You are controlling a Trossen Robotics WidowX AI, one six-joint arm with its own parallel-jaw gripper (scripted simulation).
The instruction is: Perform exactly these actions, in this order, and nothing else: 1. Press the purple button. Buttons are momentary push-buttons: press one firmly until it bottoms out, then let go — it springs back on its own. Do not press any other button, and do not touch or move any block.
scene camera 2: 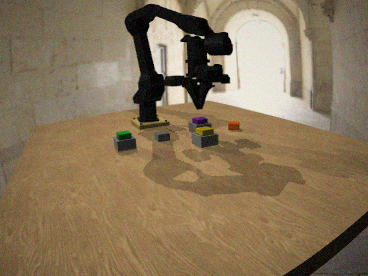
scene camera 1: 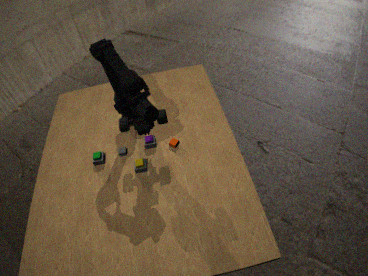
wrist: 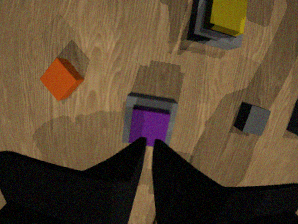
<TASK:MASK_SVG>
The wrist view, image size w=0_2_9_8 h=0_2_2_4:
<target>my gripper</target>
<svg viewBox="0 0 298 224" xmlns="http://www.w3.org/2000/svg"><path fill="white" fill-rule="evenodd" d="M154 139L152 181L157 224L298 224L298 214L295 214L298 210L298 183L239 186L239 188L238 186L233 186L233 188L226 186L225 188L225 186L205 176L205 173L198 171L188 161L182 159L164 141ZM146 137L138 137L137 140L134 140L132 144L129 144L128 147L125 147L116 155L109 157L108 160L101 161L97 165L93 165L89 169L85 169L85 171L77 171L77 169L45 163L43 160L32 159L32 157L20 155L17 152L0 151L0 189L4 200L7 201L7 204L0 210L0 224L128 224L130 209L132 209L134 198L136 198L138 181L140 181L142 167L144 167Z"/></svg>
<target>orange block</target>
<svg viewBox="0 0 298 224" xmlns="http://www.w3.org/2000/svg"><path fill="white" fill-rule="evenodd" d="M56 57L56 60L49 65L47 71L40 77L40 80L48 88L48 91L51 92L51 95L55 96L57 101L68 99L74 89L84 79L77 72L77 69L69 63L69 60L64 59L64 57L63 59Z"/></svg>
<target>small grey block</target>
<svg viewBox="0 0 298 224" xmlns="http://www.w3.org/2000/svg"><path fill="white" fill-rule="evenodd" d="M242 103L233 127L241 129L241 132L253 133L253 135L258 136L263 135L263 129L266 127L271 111L258 107L258 105Z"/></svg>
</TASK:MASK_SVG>
